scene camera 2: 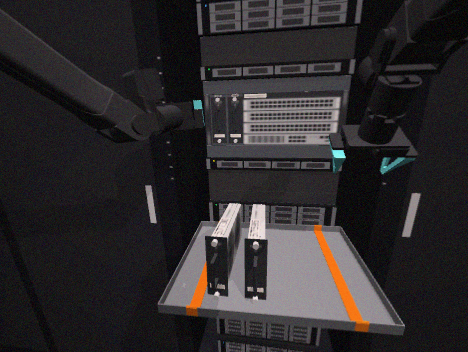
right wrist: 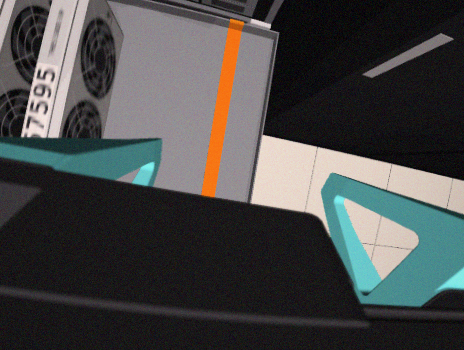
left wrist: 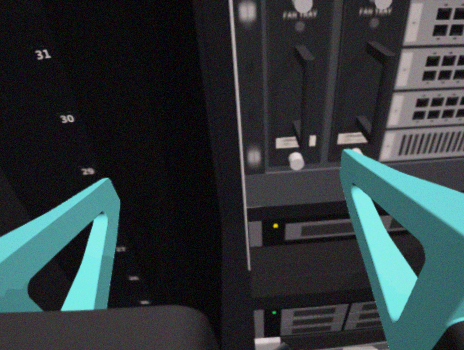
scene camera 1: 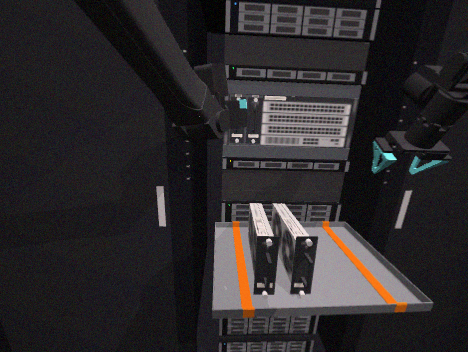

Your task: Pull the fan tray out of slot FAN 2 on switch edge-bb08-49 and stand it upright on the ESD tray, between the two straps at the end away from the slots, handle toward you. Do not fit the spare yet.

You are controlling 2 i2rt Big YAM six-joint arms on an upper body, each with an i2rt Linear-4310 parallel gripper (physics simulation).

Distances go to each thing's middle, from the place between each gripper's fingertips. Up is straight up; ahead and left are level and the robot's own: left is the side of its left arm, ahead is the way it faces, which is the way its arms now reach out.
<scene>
I see the shelf (scene camera 2: 299, 282) 60 mm ahead of my right hand, 180 mm to the left of it and 310 mm below it.
I see the shelf 80 mm behind my left hand, 250 mm to the right of it and 430 mm below it.
</scene>
